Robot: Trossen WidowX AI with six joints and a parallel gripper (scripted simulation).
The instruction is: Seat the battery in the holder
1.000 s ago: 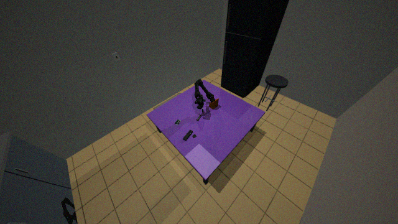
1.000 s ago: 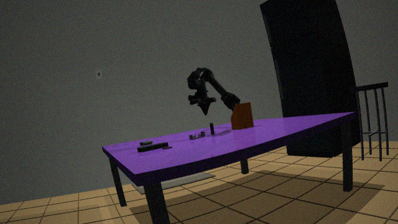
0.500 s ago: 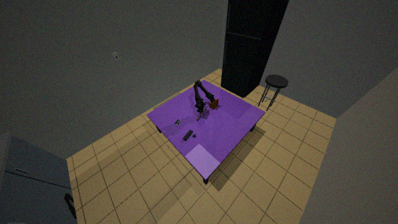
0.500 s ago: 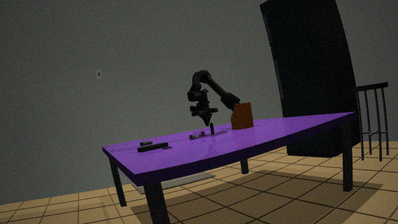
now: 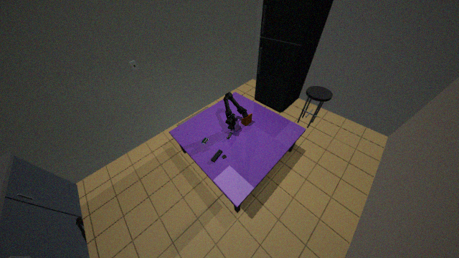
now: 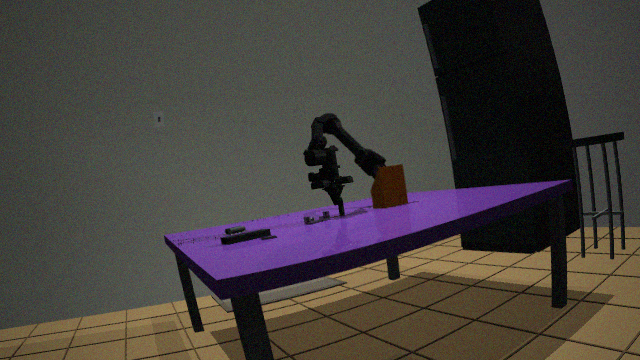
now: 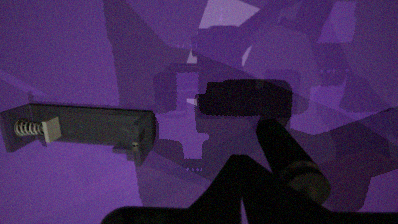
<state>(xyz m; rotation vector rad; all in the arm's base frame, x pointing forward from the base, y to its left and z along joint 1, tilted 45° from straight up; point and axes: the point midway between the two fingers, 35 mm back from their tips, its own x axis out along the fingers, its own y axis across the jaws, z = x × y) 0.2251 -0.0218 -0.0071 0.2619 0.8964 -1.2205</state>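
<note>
My gripper tip is now 20 mm past the battery, 10 mm to the left of it and 10 mm above it. Also, from my gripper tip: dark remote-like bar 400 mm ahead, 180 mm to the left, 30 mm below.
</note>
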